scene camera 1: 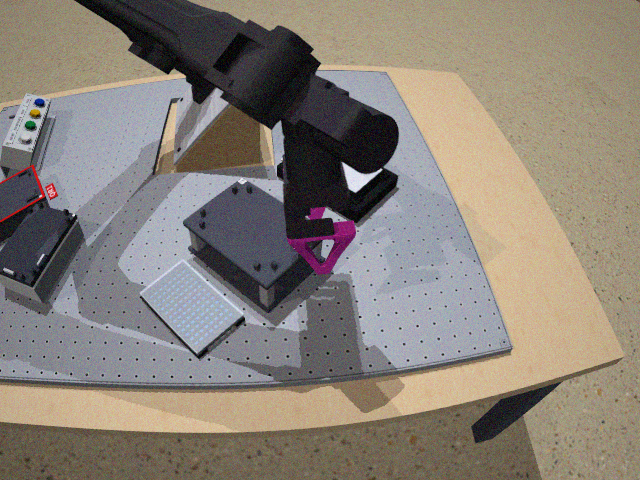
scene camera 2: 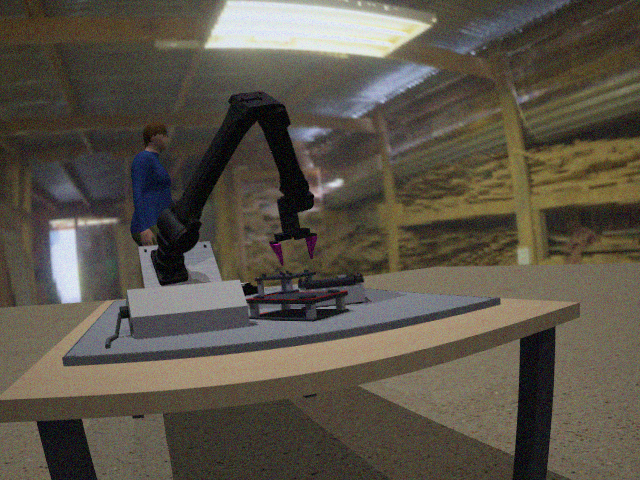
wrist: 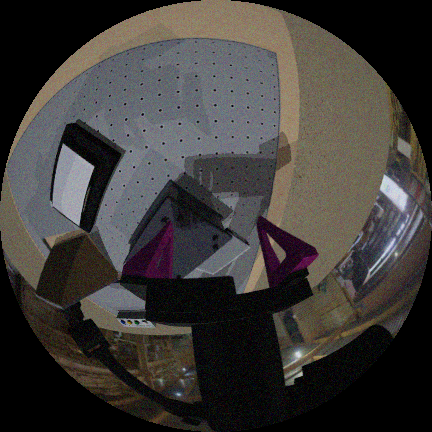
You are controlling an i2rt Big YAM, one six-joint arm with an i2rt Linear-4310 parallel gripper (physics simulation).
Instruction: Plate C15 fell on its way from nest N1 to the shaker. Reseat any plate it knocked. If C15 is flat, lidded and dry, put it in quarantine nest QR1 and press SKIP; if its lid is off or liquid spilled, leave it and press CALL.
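Frame: origin at the arm's base, x ahead, y left, z up, level; metres.
Seen in the pictures: gripper, fingertip midpoint: (scene camera 1: 319,244) (scene camera 2: 297,262) (wrist: 215,222); arm's base at its link origin: (scene camera 2: 168,267) (wrist: 63,291).
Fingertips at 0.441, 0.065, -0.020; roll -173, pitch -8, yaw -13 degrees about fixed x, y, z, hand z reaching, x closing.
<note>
Offsets run from my fingertips to a thing's top centre, as dx, dy, dz. "*": to the spot under its first point.
A pale plate {-0.006, -0.172, -0.075} (scene camera 1: 192,308) (wrist: 222,256) with rows of wells lies flat on the perforated board, beside the dark two-level stand (scene camera 1: 240,232) (wrist: 195,245). No label is readable, and I cannot tell whether a lid is on; no liquid shows around it. My gripper (scene camera 1: 320,246) (scene camera 2: 296,260) (wrist: 215,222) is open and empty, with magenta fingers, above the stand's right side in scene view 1. A red-edged nest {-0.287, -0.516, -0.046} (scene camera 1: 19,192) (scene camera 2: 297,296) stands at the left. A button box {-0.517, -0.514, -0.008} (scene camera 1: 26,129) (wrist: 136,322) has blue, yellow, green and white buttons.
A black device {-0.201, +0.101, -0.062} (scene camera 1: 379,193) (wrist: 107,165) with a white top stands beyond the stand, partly behind the arm in scene view 1. A grey block {* -0.131, -0.405, -0.037} (scene camera 1: 38,245) (scene camera 2: 351,293) with a dark top stands near the red-edged nest. A tilted panel (scene camera 1: 201,121) (wrist: 77,270) rises behind. A person (scene camera 2: 150,186) stands beyond the table.
</note>
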